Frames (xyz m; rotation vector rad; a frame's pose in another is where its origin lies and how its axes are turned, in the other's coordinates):
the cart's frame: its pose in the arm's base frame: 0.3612 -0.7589 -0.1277 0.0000 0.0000 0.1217
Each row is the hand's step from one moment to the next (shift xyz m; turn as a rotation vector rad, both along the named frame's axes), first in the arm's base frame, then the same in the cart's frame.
Working: the arm's base frame: its pose in the cart's frame: -0.2664 0.7971 0.1277 0.0000 0.0000 -0.1217

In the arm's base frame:
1: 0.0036 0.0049 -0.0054 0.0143 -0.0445 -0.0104
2: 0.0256 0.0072 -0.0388 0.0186 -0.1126 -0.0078
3: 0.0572 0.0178 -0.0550 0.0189 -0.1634 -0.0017
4: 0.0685 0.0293 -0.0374 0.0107 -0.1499 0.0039
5: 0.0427 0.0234 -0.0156 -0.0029 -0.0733 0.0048
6: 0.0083 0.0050 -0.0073 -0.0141 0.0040 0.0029
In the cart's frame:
1: 0.0042 0.0044 -0.0054 0.0088 -0.0459 -0.0104
2: 0.0263 0.0040 -0.0388 0.0048 -0.1140 -0.0078
3: 0.0589 0.0107 -0.0550 -0.0011 -0.1645 -0.0017
4: 0.0716 0.0208 -0.0374 -0.0076 -0.1501 0.0039
5: 0.0452 0.0180 -0.0156 -0.0118 -0.0724 0.0048
6: 0.0088 0.0040 -0.0073 -0.0135 0.0057 0.0029

